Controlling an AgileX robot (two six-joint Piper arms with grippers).
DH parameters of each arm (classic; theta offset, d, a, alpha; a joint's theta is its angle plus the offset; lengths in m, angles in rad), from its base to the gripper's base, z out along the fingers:
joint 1: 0 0.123 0 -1.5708
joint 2: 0.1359 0 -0.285 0
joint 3: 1.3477 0 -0.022 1.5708
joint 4: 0 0.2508 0 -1.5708
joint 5: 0 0 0.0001 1.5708
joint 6: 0 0.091 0 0
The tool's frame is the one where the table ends.
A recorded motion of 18 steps. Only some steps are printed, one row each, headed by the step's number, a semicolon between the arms.
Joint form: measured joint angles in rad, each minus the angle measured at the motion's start. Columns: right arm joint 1, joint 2, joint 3, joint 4, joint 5, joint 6; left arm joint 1, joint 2, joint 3, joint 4, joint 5, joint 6.
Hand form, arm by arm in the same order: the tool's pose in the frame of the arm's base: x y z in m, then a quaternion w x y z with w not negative. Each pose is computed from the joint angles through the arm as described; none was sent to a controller.
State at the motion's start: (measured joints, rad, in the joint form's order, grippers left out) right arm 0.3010 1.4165 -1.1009 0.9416 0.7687 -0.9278; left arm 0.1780 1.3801 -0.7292 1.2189 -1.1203 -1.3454
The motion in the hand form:
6: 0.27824 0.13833 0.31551 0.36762 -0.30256 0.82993 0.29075; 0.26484 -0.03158 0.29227 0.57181 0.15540 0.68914 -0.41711
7: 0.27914 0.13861 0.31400 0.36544 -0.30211 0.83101 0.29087; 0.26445 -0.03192 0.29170 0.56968 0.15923 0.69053 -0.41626
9: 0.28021 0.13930 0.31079 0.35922 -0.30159 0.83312 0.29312; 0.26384 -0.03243 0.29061 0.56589 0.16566 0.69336 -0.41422
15: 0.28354 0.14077 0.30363 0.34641 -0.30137 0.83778 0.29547; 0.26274 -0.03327 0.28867 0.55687 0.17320 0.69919 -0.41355
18: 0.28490 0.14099 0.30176 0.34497 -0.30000 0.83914 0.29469; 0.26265 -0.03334 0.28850 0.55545 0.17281 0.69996 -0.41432
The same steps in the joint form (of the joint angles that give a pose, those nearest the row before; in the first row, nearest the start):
6: 0.0000 0.0245 0.0000 0.0117 -0.0372 -0.0166; 0.0000 0.0000 0.0000 0.0397 -0.0014 0.0023
7: 0.0000 0.0294 0.0000 0.0117 -0.0372 -0.0165; 0.0000 0.0000 0.0000 0.0490 -0.0022 0.0023
9: 0.0000 0.0382 0.0016 0.0139 -0.0325 -0.0165; 0.0000 0.0000 0.0000 0.0655 -0.0022 0.0023
15: 0.0000 0.0608 0.0016 0.0139 -0.0248 -0.0165; 0.0000 0.0000 0.0000 0.0946 -0.0022 -0.0085
18: 0.0000 0.0669 0.0016 0.0139 -0.0284 -0.0165; 0.0000 0.0000 0.0000 0.0972 -0.0022 -0.0125

